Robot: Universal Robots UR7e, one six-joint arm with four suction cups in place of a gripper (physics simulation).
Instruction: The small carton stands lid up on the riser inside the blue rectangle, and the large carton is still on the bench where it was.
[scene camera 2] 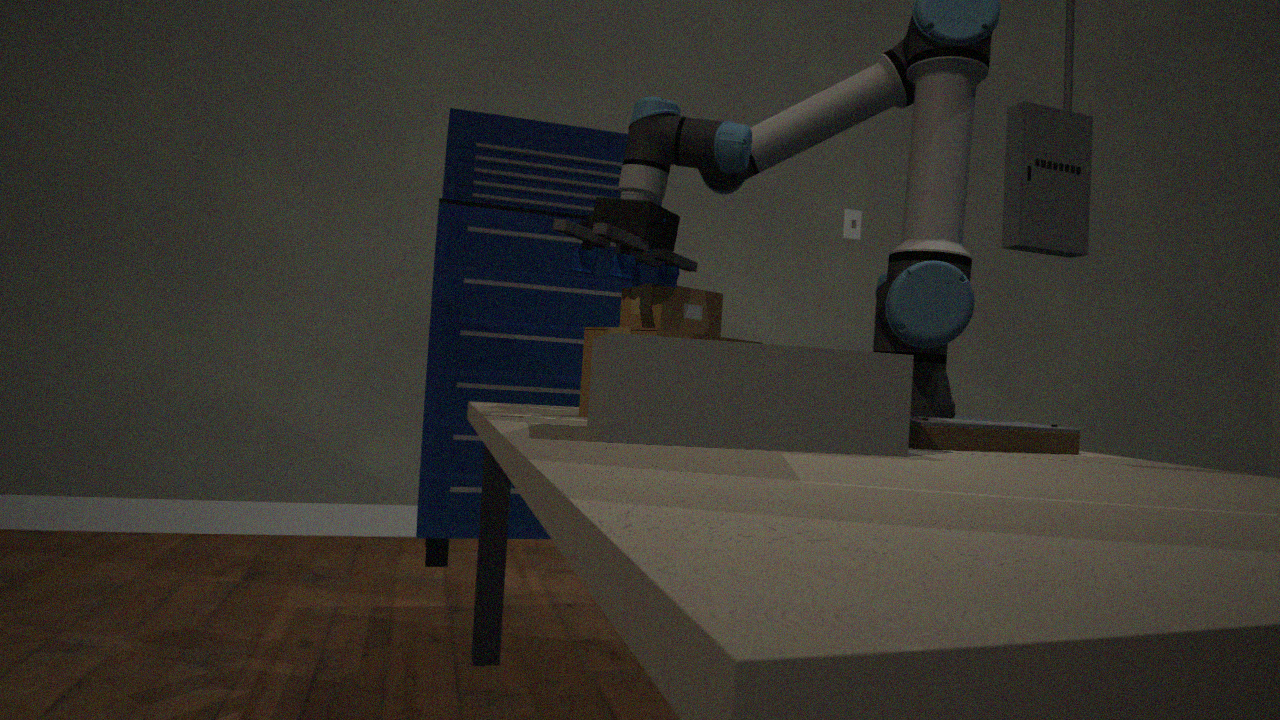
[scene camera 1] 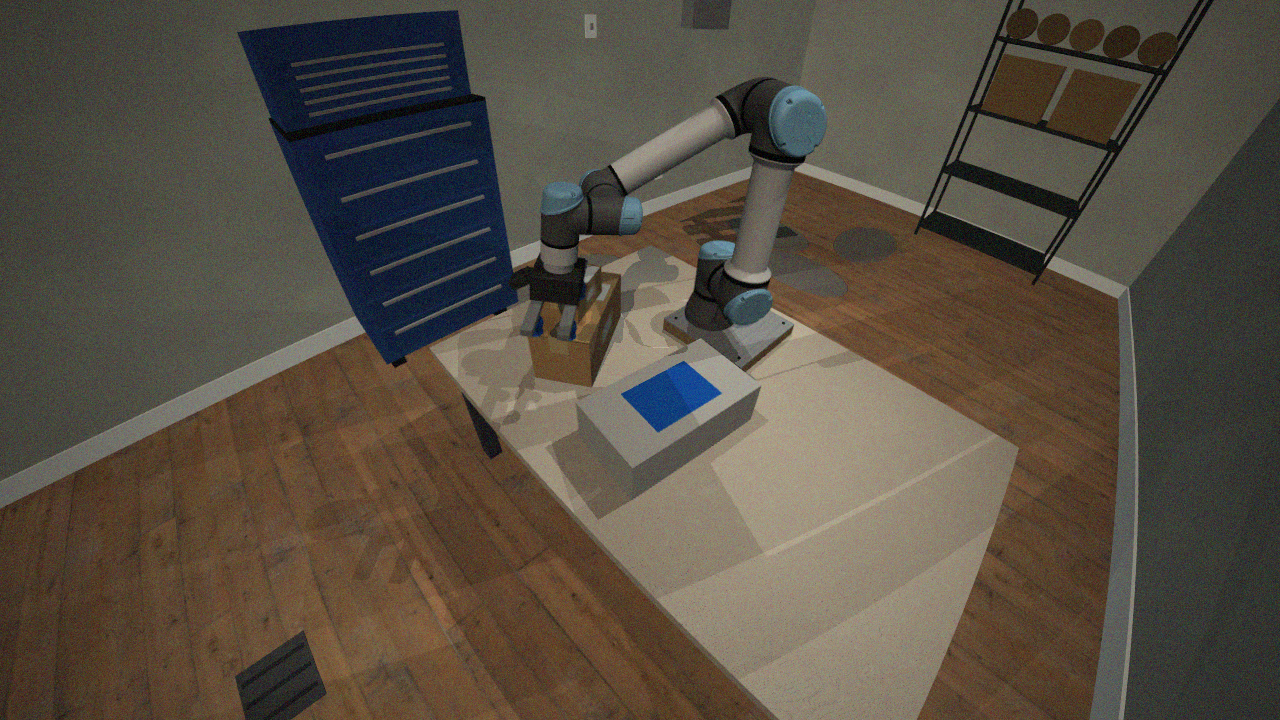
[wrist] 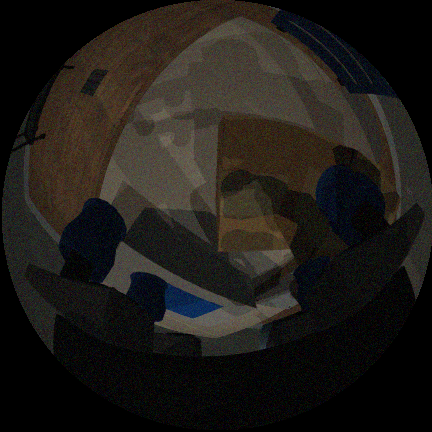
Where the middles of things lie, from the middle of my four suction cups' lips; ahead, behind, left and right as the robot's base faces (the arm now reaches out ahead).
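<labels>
The small carton (scene camera 2: 685,309) is 8 cm to the right of my suction cup, 12 cm behind it and 5 cm below it. There's a large carton (scene camera 1: 578,361) too, 8 cm to the right of the suction cup, 14 cm behind it and 16 cm below it. And the grey riser (scene camera 1: 642,428), that one's 29 cm to the left of my suction cup, 4 cm behind it and 17 cm below it.
</labels>
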